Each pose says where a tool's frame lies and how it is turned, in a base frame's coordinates. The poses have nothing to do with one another.
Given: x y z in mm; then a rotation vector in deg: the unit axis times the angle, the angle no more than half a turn.
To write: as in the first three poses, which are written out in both.
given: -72 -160 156 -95.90 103.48 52.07
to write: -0.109 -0.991 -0.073 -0.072; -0.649 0.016 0.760 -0.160; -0.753 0.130 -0.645 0.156; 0 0 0 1
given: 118 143 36 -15.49 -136.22 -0.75
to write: -0.710 0.198 -0.675 0.118; 0.191 0.978 0.086 0.143; 0.677 -0.067 -0.732 0.036; 0 0 0 1
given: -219 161 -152 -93.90 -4.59 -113.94
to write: -0.100 0.448 0.888 -0.219; -0.376 -0.844 0.384 0.161; 0.921 -0.295 0.253 -0.152; 0 0 0 1
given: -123 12 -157 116.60 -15.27 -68.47
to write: 0.543 0.184 -0.820 -0.123; -0.514 -0.699 -0.497 0.012; -0.664 0.692 -0.285 -0.157; 0 0 0 1
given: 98 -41 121 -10.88 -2.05 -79.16
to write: 0.190 0.978 0.086 0.098; -0.972 0.175 0.155 -0.041; 0.136 -0.113 0.984 0.121; 0 0 0 1
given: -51 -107 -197 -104.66 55.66 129.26
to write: -0.286 -0.437 -0.853 -0.051; -0.319 -0.796 0.515 -0.107; -0.904 0.419 0.088 -0.197; 0 0 0 1
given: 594 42 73 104.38 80.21 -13.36
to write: 0.368 0.875 0.315 0.594; 0.725 -0.058 -0.686 0.042; -0.582 0.481 -0.656 0.073; 0 0 0 1
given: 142 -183 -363 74.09 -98.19 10.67
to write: 0.007 -0.812 -0.583 0.142; -0.668 0.430 -0.607 -0.183; 0.744 0.394 -0.540 -0.363; 0 0 0 1
